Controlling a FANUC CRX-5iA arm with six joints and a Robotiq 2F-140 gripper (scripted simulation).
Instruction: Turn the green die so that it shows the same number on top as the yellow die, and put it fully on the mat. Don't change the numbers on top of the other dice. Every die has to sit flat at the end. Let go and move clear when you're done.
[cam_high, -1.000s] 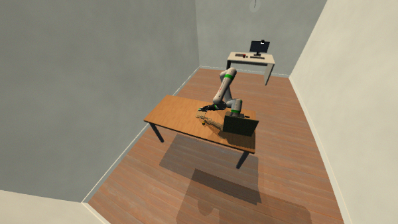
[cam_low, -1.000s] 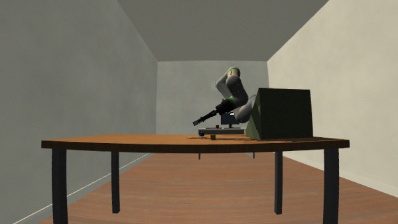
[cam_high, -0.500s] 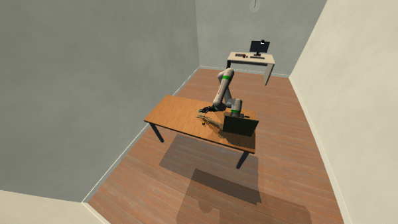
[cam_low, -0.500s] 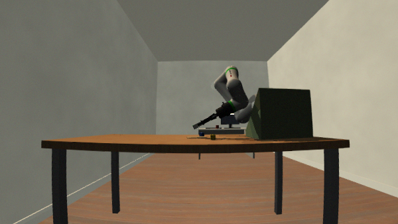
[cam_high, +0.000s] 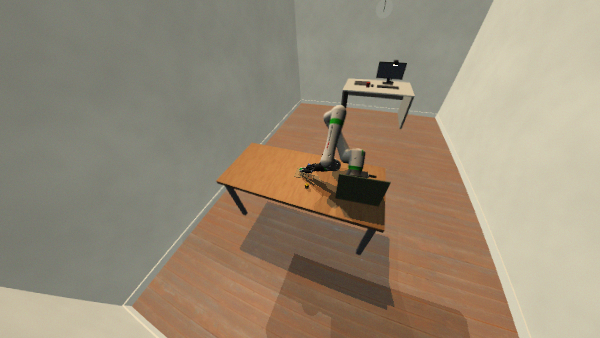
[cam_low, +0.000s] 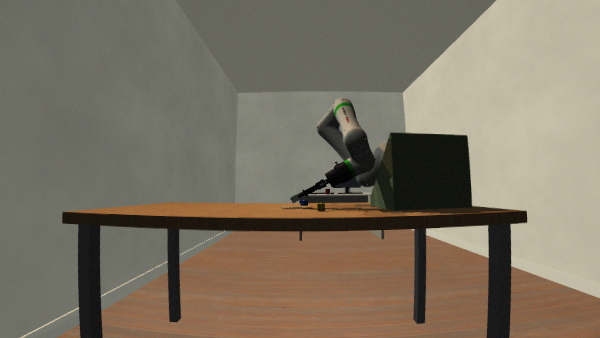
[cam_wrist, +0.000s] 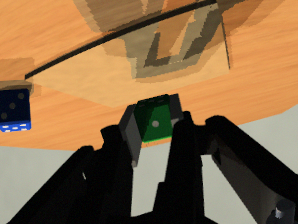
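The pale mat lies 5 cm below my hand and 1 cm ahead of it. From my hand the other things lie so: blue die (11 cm to the right, 4 cm below, 4 cm behind); yellow die (17 cm to the left, 8 cm behind, 4 cm below); green die (2 cm ahead, 1 cm below).
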